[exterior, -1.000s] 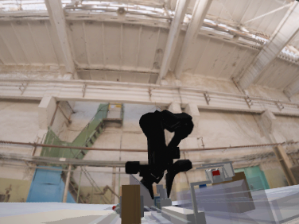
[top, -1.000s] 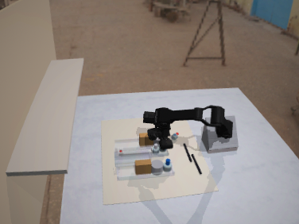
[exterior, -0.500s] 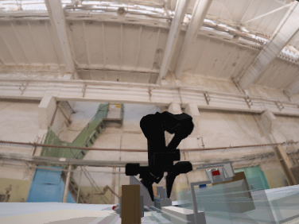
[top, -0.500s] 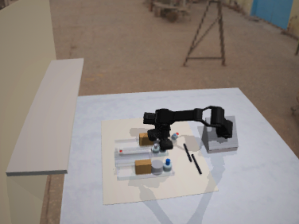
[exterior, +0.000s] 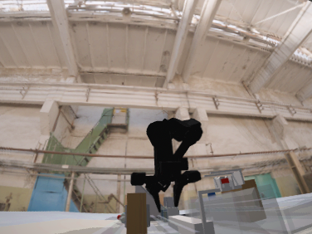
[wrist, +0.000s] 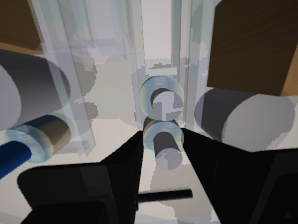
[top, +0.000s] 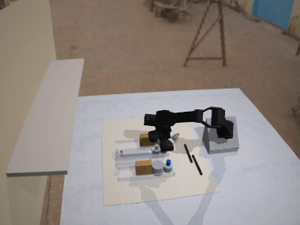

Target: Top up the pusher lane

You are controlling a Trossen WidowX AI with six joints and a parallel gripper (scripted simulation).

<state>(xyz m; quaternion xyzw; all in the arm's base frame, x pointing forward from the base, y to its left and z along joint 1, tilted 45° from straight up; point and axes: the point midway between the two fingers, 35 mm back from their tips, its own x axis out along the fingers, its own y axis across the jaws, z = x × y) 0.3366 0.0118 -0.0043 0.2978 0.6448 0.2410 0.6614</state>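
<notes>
The blue-lidded jar lies 10 mm ahead of my gripper tip, 130 mm to the left of it and 10 mm above it. From my gripper tip the other things lie so: red mark 220 mm ahead, 20 mm to the left, 40 mm above; shelf 500 mm ahead, 40 mm to the right, 340 mm above; lane 140 mm ahead, 20 mm to the left, 10 mm below.
</notes>
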